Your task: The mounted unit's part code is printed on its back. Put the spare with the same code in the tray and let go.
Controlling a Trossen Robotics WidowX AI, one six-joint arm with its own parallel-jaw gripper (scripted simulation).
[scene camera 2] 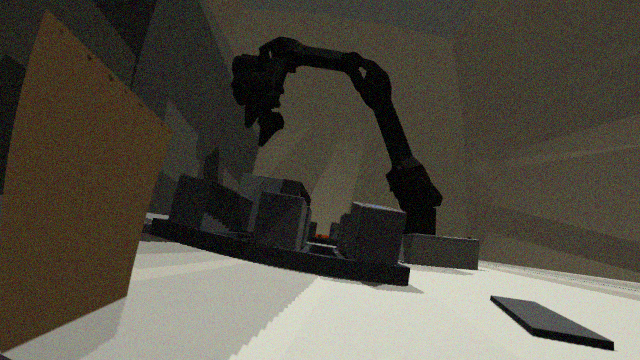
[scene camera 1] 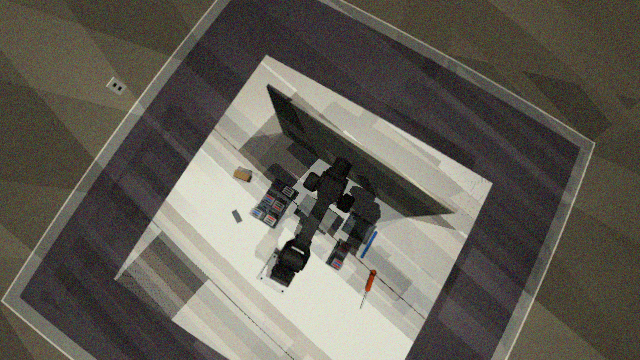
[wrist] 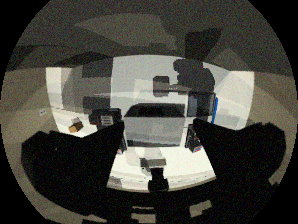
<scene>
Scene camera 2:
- my gripper: 254,137
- brown block: 88,151
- dark panel: 180,66
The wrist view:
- my gripper: 159,123
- dark panel: 228,41
</scene>
